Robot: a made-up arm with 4 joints.
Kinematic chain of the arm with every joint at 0, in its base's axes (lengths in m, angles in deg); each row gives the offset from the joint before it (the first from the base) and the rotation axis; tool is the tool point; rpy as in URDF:
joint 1: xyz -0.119 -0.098 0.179 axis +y
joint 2: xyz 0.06 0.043 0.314 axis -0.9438 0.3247 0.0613
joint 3: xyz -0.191 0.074 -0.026 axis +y
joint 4: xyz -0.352 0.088 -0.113 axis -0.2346 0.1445 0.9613
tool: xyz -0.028 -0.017 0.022 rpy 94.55 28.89 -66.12
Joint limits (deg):
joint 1: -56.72..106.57
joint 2: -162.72..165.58
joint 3: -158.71..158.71
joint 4: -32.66..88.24
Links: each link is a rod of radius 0.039 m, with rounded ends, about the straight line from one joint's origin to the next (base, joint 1, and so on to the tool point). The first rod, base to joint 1, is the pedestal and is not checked.
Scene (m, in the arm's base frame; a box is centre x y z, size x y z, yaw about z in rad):
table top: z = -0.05
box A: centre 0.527 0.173 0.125 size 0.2 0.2 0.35 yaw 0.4
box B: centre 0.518 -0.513 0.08 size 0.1 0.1 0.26 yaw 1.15
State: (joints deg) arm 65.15 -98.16 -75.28 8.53
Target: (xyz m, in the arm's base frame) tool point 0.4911 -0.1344 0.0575
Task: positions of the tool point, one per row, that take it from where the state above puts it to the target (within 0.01 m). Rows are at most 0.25 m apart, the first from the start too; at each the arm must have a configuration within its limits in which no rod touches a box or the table.
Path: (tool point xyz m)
1: 0.4212 0.3068 0.3707
2: 0.5007 0.1709 0.3832
3: 0.5204 0.0163 0.3899
4: 0.5277 -0.0637 0.2040
5: 0.4683 -0.1357 0.0365
6: 0.4911 -0.1344 0.0575

